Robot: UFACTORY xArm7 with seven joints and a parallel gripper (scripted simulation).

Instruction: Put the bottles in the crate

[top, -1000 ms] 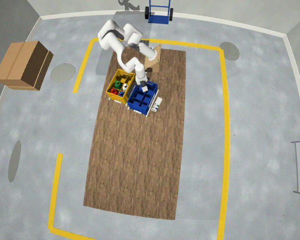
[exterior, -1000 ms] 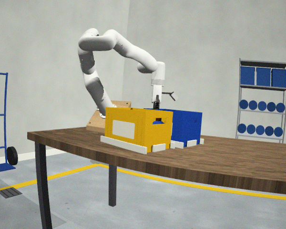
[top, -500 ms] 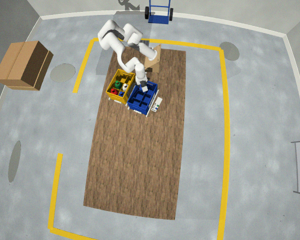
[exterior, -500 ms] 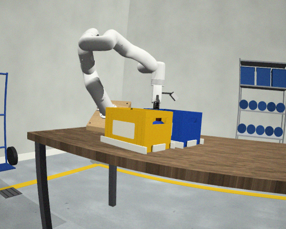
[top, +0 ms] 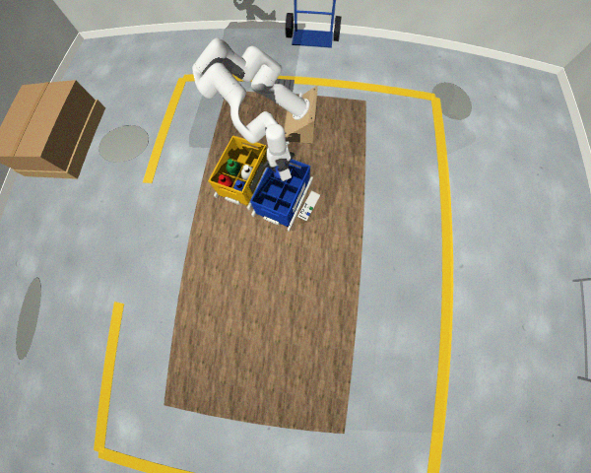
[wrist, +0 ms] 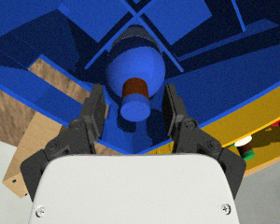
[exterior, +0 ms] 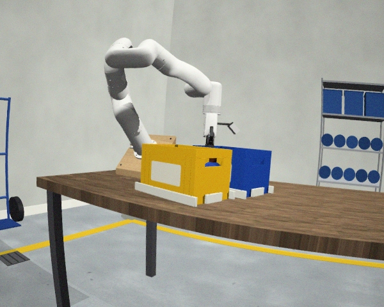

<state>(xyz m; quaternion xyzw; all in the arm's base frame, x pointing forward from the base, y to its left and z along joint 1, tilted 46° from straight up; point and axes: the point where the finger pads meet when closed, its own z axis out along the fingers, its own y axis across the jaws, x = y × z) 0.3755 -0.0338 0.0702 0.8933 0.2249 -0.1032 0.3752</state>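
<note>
Now: the blue-label bottle 100 mm ahead of my hand, 190 mm to the right of it and 70 mm below it. The rest, counted from my hand: white-label bottle 20 mm ahead, 160 mm to the right, 70 mm below; blue crate 100 mm ahead, 10 mm to the left, 80 mm below; yellow crate 210 mm to the right, 80 mm below.
</note>
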